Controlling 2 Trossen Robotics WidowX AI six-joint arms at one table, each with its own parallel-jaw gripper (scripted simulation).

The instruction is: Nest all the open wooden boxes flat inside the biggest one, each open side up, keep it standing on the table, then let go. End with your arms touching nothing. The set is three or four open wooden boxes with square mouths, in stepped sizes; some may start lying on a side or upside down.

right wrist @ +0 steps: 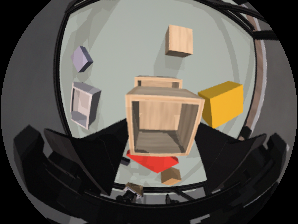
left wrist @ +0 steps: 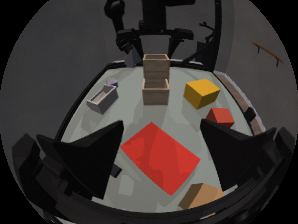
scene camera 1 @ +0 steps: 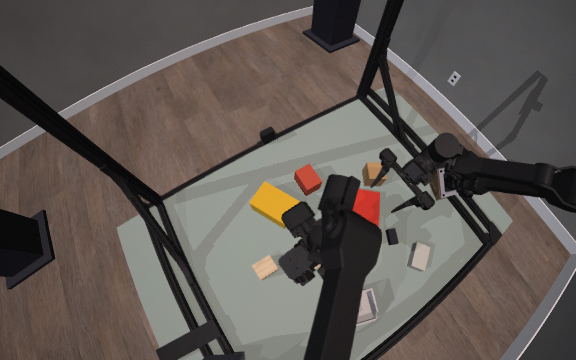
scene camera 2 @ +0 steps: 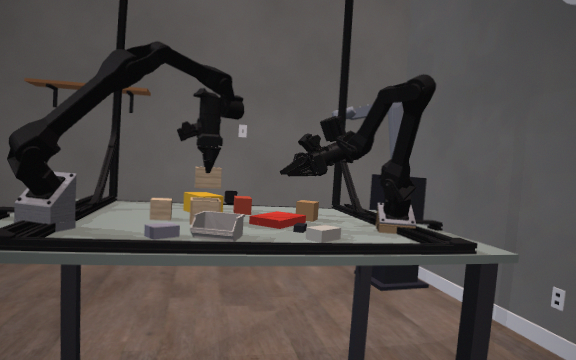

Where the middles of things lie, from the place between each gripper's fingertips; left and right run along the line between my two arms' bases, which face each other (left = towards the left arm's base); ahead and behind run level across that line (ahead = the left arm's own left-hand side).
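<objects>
The middle-sized wooden box (right wrist: 162, 121) sits 6 cm below my right hand. From that same right hand I find the yellow block (scene camera 1: 269, 201) 18 cm behind, 1 cm to the left and 14 cm below, whereas the grey bin (right wrist: 80, 109) is 20 cm ahead, 1 cm to the left and 15 cm below. The red slab (scene camera 2: 279, 220) is 21 cm to the left of my right hand and 16 cm below it.
As for the red slab, my left hand is 15 cm above it, 4 cm to the left of it and 1 cm past it. The yellow block is 24 cm to the right of my left hand, 19 cm behind it and 13 cm below it. Counted from my left hand too, the grey bin is 24 cm to the right, 19 cm ahead and 13 cm below, and the middle-sized wooden box is 25 cm to the right, 5 cm below and 1 cm behind.
</objects>
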